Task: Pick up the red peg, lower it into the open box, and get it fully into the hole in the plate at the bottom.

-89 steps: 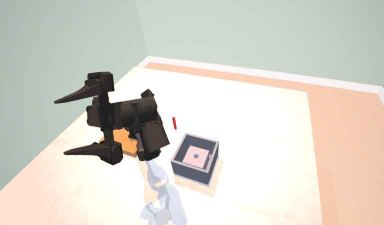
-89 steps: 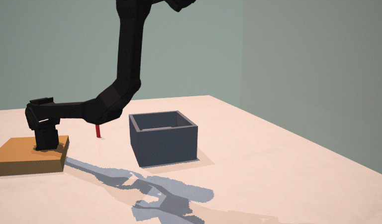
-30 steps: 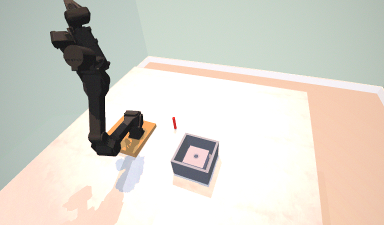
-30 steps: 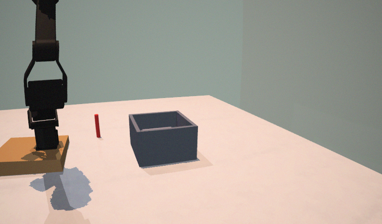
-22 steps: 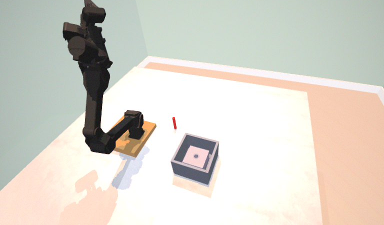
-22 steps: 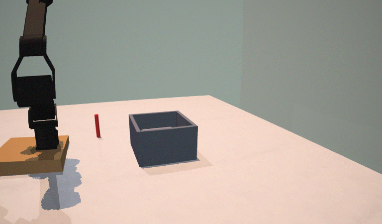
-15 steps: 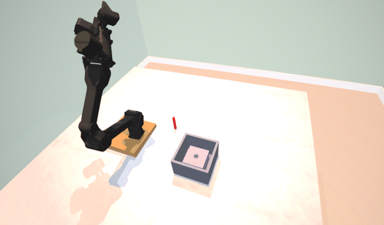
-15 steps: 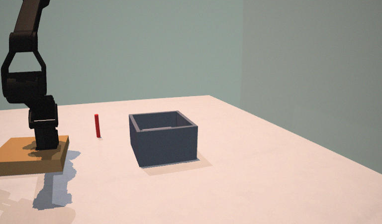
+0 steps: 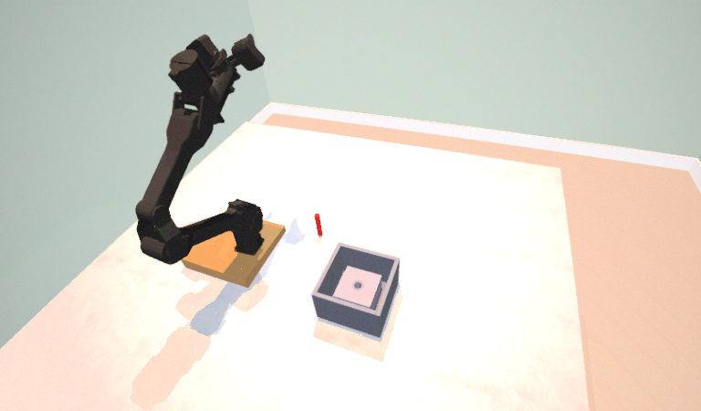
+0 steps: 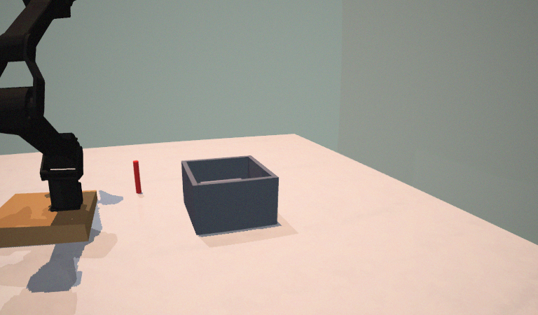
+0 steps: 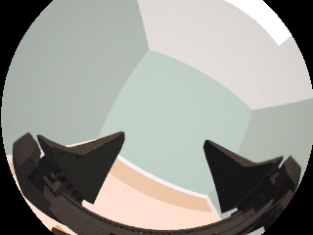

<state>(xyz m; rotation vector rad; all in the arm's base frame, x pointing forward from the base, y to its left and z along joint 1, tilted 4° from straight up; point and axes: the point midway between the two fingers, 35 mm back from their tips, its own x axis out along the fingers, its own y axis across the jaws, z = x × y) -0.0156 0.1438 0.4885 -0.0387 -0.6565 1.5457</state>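
My gripper tip is 180 mm short of the red peg, 100 mm to the left of it and 480 mm above it. Also, from my gripper tip: pale plate: 340 mm ahead, 280 mm to the right, 470 mm below; grey box: 340 mm ahead, 280 mm to the right, 490 mm below.
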